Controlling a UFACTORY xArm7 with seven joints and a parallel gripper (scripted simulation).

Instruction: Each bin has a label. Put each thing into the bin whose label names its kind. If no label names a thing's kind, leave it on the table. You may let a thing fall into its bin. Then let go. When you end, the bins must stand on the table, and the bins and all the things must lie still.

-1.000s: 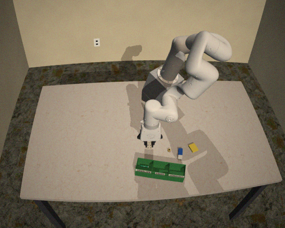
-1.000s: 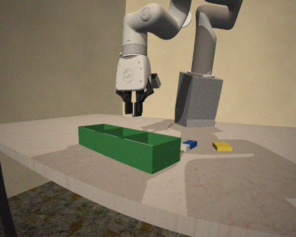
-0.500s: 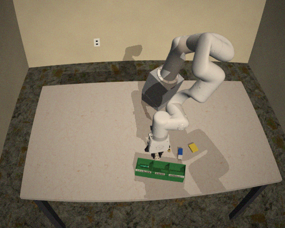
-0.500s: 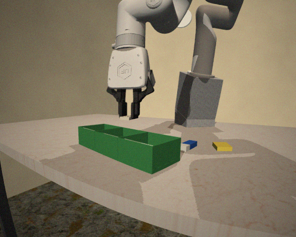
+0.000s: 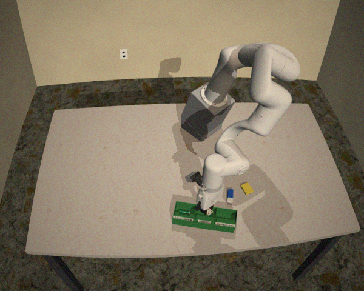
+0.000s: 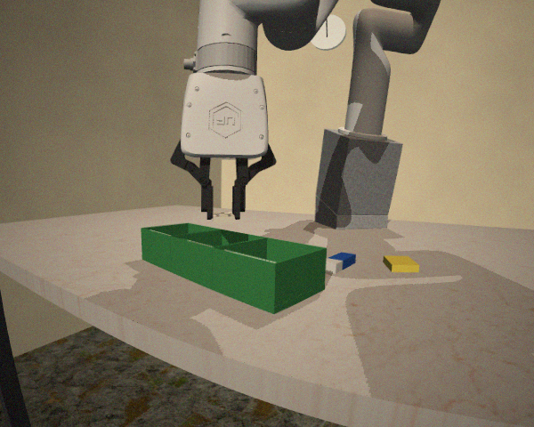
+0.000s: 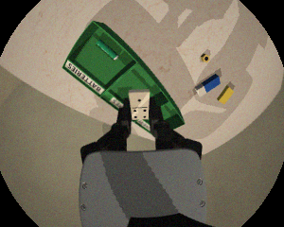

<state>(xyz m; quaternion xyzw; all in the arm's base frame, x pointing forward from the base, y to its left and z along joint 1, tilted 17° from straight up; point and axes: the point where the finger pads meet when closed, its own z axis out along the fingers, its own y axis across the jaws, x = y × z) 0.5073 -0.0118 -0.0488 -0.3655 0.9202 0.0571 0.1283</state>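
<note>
My hand is 2 cm above the white domino. From my hand the other things lie so: brown piece (13 cm behind, 8 cm below, 5 cm to the left); blue-and-white block (11 cm to the left, 10 cm behind, 8 cm below); green stick (8 cm to the right, 8 cm below, 2 cm behind).
</note>
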